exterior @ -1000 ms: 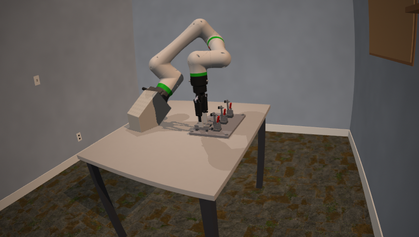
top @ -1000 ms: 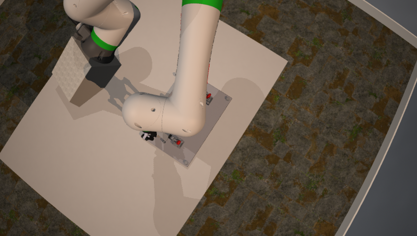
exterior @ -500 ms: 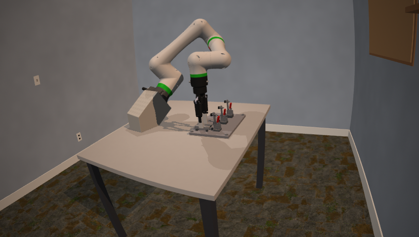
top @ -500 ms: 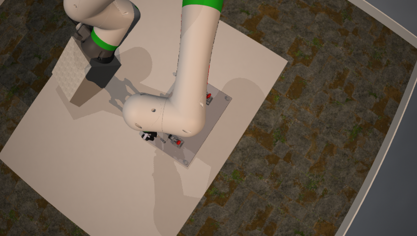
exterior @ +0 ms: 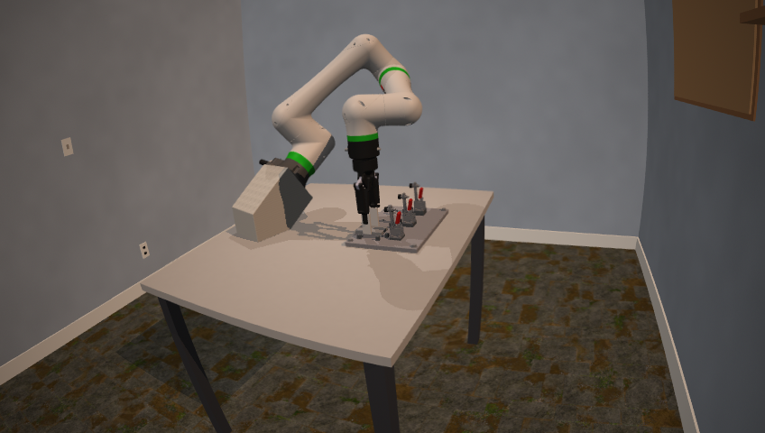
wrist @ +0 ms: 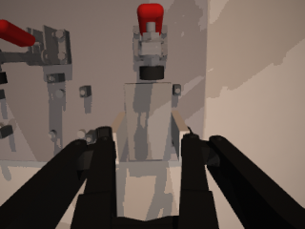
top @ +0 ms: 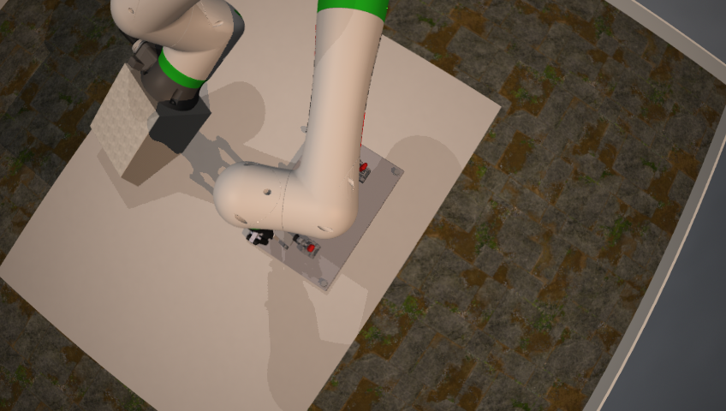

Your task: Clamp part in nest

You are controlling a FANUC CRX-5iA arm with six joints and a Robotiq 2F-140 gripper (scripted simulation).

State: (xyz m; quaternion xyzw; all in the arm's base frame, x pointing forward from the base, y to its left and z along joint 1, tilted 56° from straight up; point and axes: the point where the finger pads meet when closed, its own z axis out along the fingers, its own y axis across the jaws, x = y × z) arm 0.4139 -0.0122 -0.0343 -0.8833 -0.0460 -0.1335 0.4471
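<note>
My gripper is now 3 cm short of the grey fixture plate, 12 cm to the right of it and 6 cm above it. The rest, counted from my hand: part (3 cm below).
</note>
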